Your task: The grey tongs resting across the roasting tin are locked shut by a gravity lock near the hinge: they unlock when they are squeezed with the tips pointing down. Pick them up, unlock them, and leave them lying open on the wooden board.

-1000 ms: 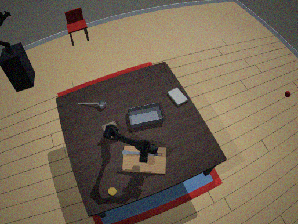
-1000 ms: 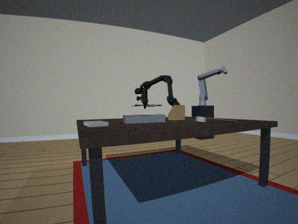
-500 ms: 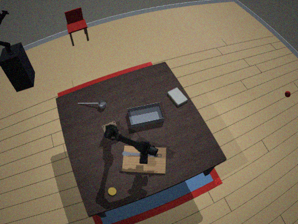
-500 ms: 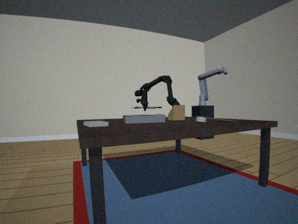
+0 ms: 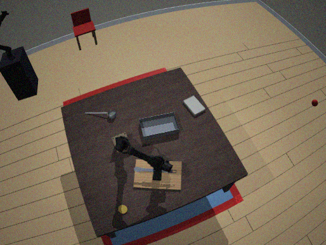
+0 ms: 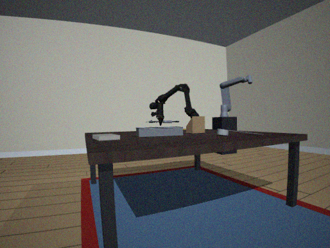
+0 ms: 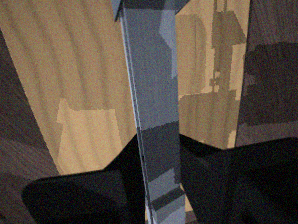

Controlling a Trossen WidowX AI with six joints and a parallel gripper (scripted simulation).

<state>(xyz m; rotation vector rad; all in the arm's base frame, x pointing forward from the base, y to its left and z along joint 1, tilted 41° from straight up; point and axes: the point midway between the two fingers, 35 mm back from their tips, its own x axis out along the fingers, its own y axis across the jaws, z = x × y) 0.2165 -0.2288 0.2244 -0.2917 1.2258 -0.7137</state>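
Right now my gripper tip is 5 cm above the wooden board. The rest, counted from my gripper tip: yellow disc 33 cm behind, 21 cm to the right, 5 cm below; grey roasting tin 41 cm to the left, 13 cm ahead, 3 cm below; white block 54 cm to the left, 50 cm ahead, 5 cm below.
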